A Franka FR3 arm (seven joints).
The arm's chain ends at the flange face. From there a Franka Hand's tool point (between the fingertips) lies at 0.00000 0.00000 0.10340 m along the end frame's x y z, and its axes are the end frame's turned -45 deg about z.
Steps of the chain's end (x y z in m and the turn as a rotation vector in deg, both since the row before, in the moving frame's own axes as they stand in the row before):
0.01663 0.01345 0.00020 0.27 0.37 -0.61
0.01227 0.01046 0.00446 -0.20 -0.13 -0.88
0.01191 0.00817 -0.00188 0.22 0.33 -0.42
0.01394 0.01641 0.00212 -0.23 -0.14 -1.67
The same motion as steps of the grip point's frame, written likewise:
0.00307 0.02139 0.00020 -0.07 0.45 -0.61
0.00086 0.01617 0.00446 -0.05 -0.23 -0.88
0.00335 0.01434 -0.00188 -0.08 0.39 -0.42
-0.00222 0.02158 0.00212 -0.06 -0.26 -1.67

